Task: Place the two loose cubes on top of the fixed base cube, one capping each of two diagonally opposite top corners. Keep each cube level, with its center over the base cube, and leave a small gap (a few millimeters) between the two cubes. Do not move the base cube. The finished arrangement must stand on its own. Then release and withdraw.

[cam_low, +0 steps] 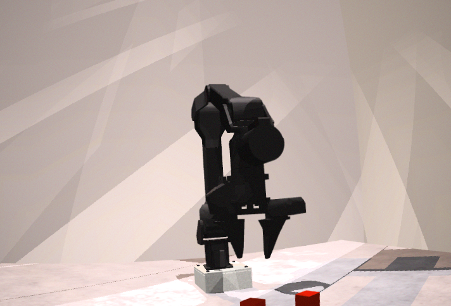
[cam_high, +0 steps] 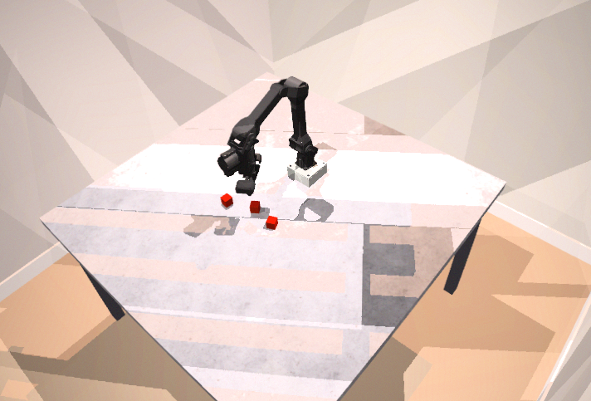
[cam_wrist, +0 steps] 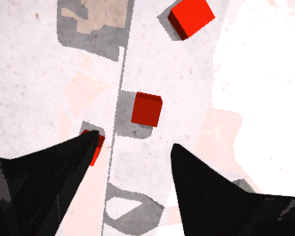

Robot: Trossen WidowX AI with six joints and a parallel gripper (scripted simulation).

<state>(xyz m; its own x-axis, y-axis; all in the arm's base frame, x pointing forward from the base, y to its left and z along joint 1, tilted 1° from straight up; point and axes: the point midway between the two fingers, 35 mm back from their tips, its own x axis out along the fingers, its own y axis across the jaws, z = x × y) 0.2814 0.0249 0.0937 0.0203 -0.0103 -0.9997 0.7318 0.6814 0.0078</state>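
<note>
Right now my gripper tip is 10 cm to the right of the red base cube, 10 cm above it and 1 cm past it.
</note>
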